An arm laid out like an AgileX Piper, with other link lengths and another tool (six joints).
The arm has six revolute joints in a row. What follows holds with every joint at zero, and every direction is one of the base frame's. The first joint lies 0.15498 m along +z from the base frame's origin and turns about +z. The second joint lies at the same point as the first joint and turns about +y. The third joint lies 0.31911 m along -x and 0.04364 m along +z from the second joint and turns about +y. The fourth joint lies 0.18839 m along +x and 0.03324 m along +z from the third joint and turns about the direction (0.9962, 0, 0.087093). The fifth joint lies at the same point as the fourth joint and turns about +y. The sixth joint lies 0.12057 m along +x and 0.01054 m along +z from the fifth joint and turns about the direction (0.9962, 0, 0.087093). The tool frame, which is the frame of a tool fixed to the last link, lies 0.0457 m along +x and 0.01 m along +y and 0.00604 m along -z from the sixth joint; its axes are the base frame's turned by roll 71.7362, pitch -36.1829 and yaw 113.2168 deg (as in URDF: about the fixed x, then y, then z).
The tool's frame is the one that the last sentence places.
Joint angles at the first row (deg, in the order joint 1, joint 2, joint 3, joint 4, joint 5, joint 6):
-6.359 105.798 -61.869 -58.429 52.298 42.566
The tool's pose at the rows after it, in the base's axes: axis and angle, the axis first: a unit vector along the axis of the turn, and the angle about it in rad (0 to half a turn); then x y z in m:
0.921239 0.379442 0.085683 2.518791 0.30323 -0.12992 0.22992
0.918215 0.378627 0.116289 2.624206 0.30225 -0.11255 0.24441
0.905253 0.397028 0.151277 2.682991 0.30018 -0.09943 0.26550
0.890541 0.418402 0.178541 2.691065 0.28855 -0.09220 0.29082
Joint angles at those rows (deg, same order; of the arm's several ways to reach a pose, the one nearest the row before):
-6.359 103.683 -65.072 -51.313 52.740 35.471
-6.358 100.932 -68.762 -40.352 53.796 25.542
-6.358 97.483 -71.559 -33.089 54.646 16.930
-6.294 92.745 -72.645 -29.614 55.955 10.814

